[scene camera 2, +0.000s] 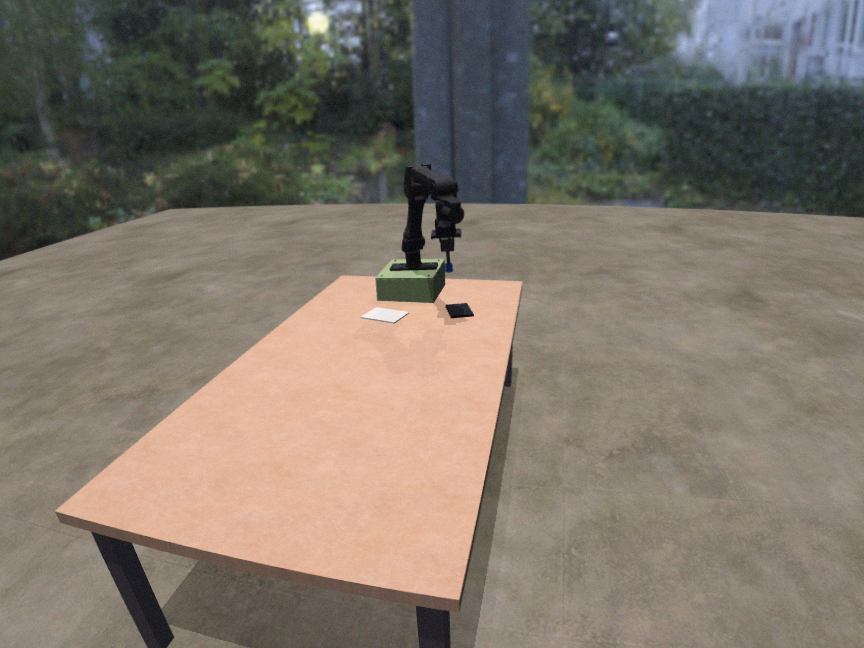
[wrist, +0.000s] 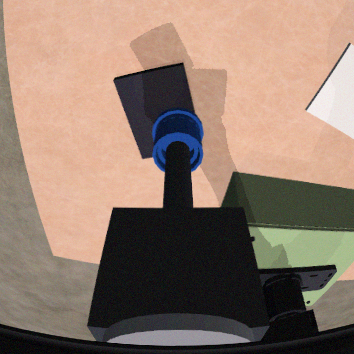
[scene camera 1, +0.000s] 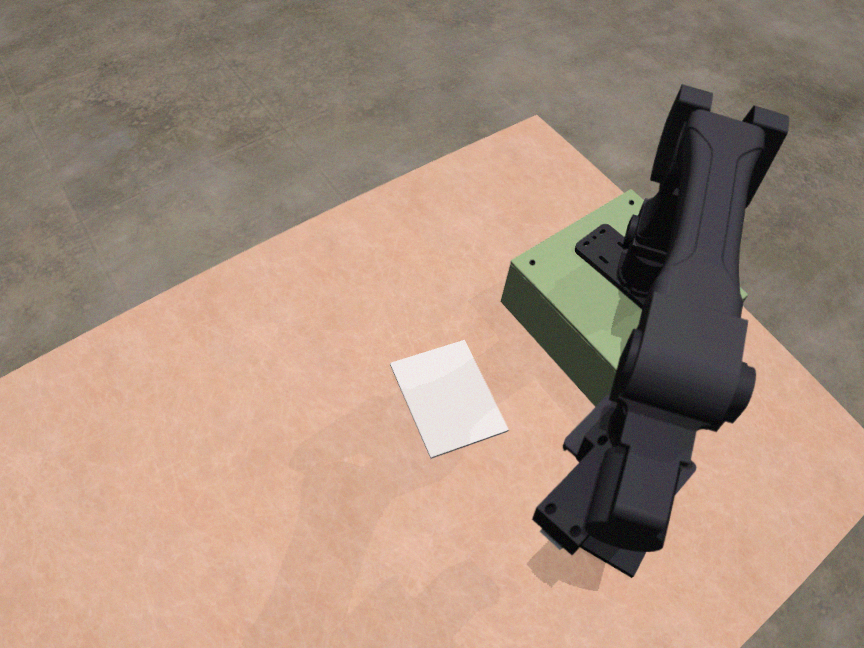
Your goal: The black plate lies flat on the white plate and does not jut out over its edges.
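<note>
The black plate lies flat on the table, to the right of the green base. The white plate lies flat on the table, apart from the black plate, with nothing on it. My gripper, a blue suction cup, hangs over the near end of the black plate, well above it. It holds nothing.
The green base block carries the arm and stands between the two plates, towards the back. The table has its edge close beyond the black plate, as the wrist view shows.
</note>
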